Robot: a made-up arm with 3 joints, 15 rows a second.
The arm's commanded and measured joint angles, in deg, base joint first. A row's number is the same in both.
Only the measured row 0 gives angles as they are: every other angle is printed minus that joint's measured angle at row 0.
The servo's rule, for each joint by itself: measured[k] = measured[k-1] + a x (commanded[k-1-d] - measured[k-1]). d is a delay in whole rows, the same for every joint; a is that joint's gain. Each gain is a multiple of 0.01, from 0.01 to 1. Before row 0 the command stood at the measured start. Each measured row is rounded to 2 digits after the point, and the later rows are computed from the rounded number. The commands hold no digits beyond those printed.
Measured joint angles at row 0:
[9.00 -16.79 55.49]
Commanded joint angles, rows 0 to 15:
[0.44 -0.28 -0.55]
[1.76 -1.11 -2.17]
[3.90 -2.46 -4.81]
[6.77 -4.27 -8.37]
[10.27 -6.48 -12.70]
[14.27 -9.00 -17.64]
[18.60 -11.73 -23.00]
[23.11 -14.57 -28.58]
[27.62 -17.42 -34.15]
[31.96 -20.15 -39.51]
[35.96 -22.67 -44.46]
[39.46 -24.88 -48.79]
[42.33 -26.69 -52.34]
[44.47 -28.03 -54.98]
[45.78 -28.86 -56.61]
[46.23 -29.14 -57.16]
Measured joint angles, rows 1 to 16:
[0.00 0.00 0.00]
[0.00 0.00 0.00]
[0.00 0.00 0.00]
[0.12 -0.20 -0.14]
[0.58 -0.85 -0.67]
[1.51 -1.99 -1.75]
[2.98 -3.61 -3.47]
[5.02 -5.65 -5.87]
[7.61 -8.03 -8.93]
[10.69 -10.66 -12.59]
[14.17 -13.44 -16.75]
[17.94 -16.27 -21.27]
[21.87 -19.02 -26.01]
[25.82 -21.61 -30.81]
[29.64 -23.93 -35.48]
[33.19 -25.89 -39.86]
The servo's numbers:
d 3
a 0.28 0.71 0.26

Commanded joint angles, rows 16 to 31:
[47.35 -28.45 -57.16]
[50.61 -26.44 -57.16]
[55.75 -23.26 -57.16]
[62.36 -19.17 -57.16]
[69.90 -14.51 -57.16]
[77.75 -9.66 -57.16]
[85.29 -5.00 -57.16]
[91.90 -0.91 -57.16]
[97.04 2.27 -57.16]
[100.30 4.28 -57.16]
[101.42 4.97 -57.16]
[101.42 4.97 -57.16]
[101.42 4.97 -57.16]
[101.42 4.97 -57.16]
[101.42 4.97 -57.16]
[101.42 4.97 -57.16]
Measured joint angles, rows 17 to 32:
[36.35 -27.41 -43.79]
[38.99 -28.44 -47.12]
[41.02 -28.94 -49.73]
[42.79 -28.59 -51.66]
[44.98 -27.06 -53.09]
[48.00 -24.36 -54.15]
[52.02 -20.68 -54.93]
[57.03 -16.30 -55.51]
[62.83 -11.59 -55.94]
[69.12 -6.91 -56.26]
[75.50 -2.65 -56.49]
[81.53 0.84 -56.66]
[86.79 3.28 -56.79]
[90.89 4.48 -56.89]
[93.84 4.83 -56.96]
[95.96 4.93 -57.01]

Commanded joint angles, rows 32 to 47:
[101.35 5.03 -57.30]
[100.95 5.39 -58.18]
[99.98 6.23 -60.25]
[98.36 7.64 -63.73]
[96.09 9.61 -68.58]
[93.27 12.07 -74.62]
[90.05 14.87 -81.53]
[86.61 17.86 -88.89]
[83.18 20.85 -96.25]
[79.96 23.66 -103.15]
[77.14 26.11 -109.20]
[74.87 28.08 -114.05]
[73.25 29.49 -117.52]
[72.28 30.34 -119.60]
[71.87 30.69 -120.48]
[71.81 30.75 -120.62]
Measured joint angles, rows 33 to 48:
[97.49 4.96 -57.05]
[98.59 4.97 -57.08]
[99.38 4.97 -57.10]
[99.93 5.01 -57.15]
[100.22 5.28 -57.42]
[100.15 5.95 -58.16]
[99.65 7.15 -59.61]
[98.65 8.90 -61.94]
[97.14 11.15 -65.24]
[95.15 13.79 -69.48]
[92.76 16.68 -74.53]
[90.08 19.64 -80.18]
[87.25 22.49 -86.15]
[84.42 25.06 -92.14]
[81.75 27.20 -97.84]
[79.37 28.83 -102.96]

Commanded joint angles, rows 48 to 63:
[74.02 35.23 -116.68]
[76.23 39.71 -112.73]
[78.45 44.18 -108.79]
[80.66 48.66 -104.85]
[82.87 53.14 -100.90]
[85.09 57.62 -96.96]
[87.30 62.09 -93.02]
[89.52 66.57 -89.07]
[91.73 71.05 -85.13]
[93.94 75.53 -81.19]
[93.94 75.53 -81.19]
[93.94 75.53 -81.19]
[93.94 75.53 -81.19]
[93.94 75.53 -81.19]
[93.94 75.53 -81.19]
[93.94 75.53 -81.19]
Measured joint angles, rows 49 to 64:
[77.38 29.90 -107.29]
[75.84 30.46 -110.72]
[74.71 30.67 -113.29]
[74.52 33.91 -114.17]
[75.00 38.03 -113.80]
[75.97 42.40 -112.50]
[77.28 46.84 -110.51]
[78.85 51.31 -108.01]
[80.60 55.79 -105.14]
[82.48 60.26 -101.99]
[84.45 64.74 -98.63]
[86.49 69.22 -95.12]
[88.58 73.70 -91.50]
[90.08 75.00 -88.82]
[91.16 75.38 -86.84]
[91.94 75.49 -85.37]

